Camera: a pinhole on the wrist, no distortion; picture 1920 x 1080 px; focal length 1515.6 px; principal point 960.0 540.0 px. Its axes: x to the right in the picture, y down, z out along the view. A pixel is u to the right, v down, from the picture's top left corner.
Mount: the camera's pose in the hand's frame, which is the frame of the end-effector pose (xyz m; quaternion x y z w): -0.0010 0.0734 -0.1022 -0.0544 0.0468 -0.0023 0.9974
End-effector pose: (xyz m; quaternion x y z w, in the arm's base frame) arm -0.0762 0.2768 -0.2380 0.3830 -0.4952 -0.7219 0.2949
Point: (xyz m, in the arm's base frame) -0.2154 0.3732 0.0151
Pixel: 497 960
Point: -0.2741 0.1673 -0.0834
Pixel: 1681 940
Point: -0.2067 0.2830 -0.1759
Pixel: 1146 223
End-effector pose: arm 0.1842 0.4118 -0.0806 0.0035 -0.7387 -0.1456 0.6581
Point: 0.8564 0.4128 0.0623
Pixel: behind the camera
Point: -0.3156 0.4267 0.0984
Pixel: 1444 82
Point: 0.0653 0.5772 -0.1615
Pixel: 252 639
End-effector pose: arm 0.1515 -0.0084 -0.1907 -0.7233 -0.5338 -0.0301 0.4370
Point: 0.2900 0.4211 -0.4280
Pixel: 1590 854
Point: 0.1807 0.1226 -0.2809
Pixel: 1238 363
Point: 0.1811 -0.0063 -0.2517
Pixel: 623 209
